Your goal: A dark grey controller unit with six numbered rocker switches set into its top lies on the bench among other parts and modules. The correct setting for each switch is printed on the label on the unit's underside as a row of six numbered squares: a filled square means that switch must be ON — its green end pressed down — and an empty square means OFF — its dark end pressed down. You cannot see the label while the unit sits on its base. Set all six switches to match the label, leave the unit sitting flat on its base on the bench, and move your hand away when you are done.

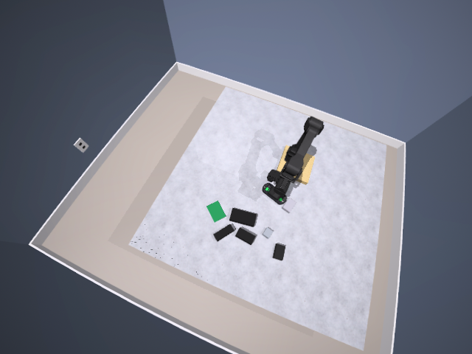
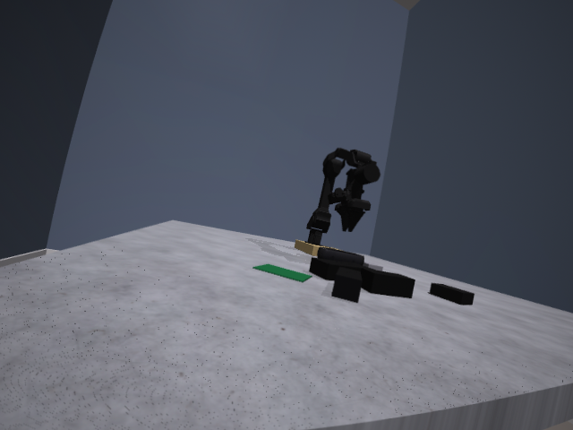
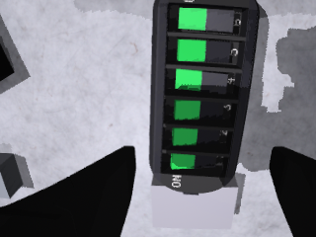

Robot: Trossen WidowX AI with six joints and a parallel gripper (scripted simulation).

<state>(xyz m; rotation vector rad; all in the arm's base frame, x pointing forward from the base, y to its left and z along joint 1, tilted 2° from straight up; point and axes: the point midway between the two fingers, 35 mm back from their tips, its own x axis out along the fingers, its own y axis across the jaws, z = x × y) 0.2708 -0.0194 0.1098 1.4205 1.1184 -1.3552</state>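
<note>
Right now the light grey block is 11 cm to the left of my gripper tip, 10 cm below it and 2 cm ahead of it. Round my gripper tip: small grey cube (23 cm ahead, 10 cm below, 4 cm to the left); then flat green plate (27 cm to the right, 23 cm ahead, 12 cm below).
</note>
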